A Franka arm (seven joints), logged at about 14 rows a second.
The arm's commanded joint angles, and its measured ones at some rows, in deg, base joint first. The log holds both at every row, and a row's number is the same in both.
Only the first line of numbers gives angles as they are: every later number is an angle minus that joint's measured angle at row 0.
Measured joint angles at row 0:
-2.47, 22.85, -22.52, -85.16, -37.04, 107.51, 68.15
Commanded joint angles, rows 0 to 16:
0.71, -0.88, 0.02, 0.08, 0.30, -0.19, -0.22
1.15, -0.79, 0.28, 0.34, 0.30, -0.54, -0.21
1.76, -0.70, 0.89, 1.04, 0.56, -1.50, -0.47
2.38, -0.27, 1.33, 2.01, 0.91, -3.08, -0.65
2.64, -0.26, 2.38, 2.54, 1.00, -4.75, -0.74
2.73, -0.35, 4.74, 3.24, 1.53, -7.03, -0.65
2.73, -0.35, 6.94, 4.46, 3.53, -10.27, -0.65
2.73, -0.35, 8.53, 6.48, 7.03, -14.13, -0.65
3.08, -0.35, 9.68, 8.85, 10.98, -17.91, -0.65
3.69, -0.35, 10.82, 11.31, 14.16, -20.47, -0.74
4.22, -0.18, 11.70, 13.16, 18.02, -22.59, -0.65
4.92, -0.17, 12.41, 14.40, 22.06, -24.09, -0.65
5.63, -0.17, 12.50, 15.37, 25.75, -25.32, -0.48
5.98, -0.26, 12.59, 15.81, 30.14, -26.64, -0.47
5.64, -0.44, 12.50, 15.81, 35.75, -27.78, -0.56
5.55, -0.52, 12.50, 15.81, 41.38, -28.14, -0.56
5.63, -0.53, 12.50, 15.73, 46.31, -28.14, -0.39
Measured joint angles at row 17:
6.24, -0.62, 12.68, 14.60, 38.25, -26.70, -0.03
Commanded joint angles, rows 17 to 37:
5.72, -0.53, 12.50, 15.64, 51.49, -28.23, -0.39
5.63, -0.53, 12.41, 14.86, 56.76, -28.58, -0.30
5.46, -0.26, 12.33, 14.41, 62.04, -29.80, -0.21
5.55, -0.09, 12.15, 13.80, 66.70, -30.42, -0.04
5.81, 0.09, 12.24, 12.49, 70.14, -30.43, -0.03
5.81, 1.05, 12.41, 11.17, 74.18, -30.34, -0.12
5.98, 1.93, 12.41, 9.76, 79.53, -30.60, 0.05
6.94, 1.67, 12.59, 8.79, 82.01, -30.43, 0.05
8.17, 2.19, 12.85, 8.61, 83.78, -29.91, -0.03
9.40, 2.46, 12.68, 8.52, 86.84, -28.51, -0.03
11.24, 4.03, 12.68, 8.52, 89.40, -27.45, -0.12
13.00, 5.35, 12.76, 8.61, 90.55, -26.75, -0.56
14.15, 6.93, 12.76, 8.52, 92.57, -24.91, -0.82
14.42, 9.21, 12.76, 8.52, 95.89, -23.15, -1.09
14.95, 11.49, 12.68, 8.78, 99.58, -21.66, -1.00
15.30, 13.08, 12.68, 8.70, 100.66, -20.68, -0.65
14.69, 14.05, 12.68, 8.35, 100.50, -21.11, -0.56
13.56, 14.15, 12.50, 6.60, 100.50, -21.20, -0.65
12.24, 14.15, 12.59, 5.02, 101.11, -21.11, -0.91
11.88, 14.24, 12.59, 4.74, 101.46, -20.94, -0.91
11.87, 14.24, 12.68, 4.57, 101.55, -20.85, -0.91
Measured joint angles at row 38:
12.58, 15.53, 12.70, 5.87, 99.23, -20.63, -0.88
